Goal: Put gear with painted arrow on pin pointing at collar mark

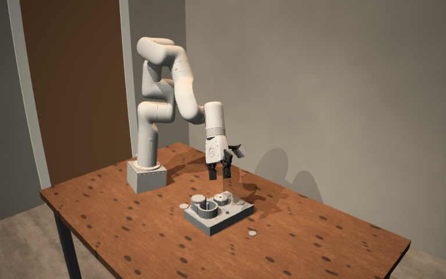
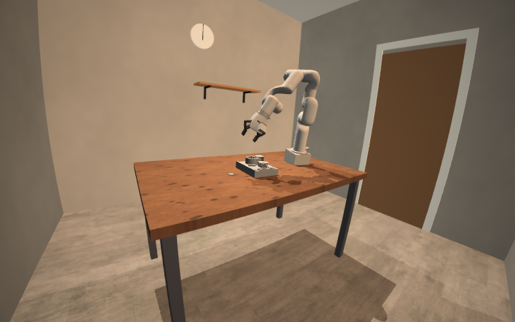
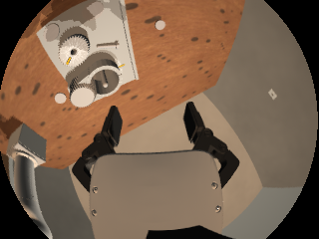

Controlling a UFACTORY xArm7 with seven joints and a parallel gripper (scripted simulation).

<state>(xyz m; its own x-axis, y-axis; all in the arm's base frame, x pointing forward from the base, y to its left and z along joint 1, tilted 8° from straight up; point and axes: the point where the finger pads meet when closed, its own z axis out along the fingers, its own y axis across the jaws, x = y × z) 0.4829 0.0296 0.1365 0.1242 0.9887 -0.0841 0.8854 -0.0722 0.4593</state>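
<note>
The gear lies 7 cm behind my hand, 7 cm to the left of it and 16 cm below it. Also, from my hand: flat disc 2 cm behind, 13 cm to the left, 18 cm below; then short peg 4 cm to the left, 17 cm below.
</note>
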